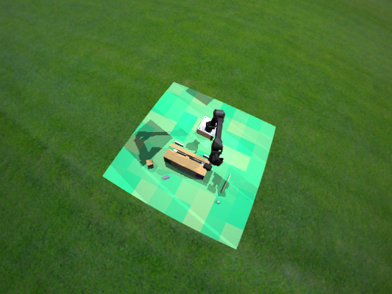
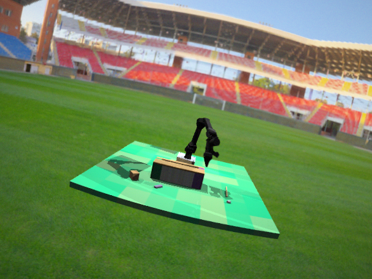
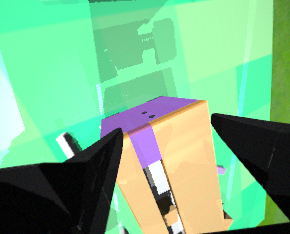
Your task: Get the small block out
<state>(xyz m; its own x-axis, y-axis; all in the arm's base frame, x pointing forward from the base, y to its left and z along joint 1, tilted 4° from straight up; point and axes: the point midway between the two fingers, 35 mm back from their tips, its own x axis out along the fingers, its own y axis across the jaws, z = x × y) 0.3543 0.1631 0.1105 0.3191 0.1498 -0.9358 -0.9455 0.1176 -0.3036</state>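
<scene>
My gripper tip is 1 cm past the small block, 21 cm to the left of it and 7 cm above it. The rest, counted from my gripper tip: thin tan stick (1 cm ahead, 20 cm to the left, 15 cm below); then small grey piece (19 cm ahead, 20 cm to the left, 15 cm below); then purple piece (22 cm ahead, 29 cm to the right, 15 cm below).
</scene>
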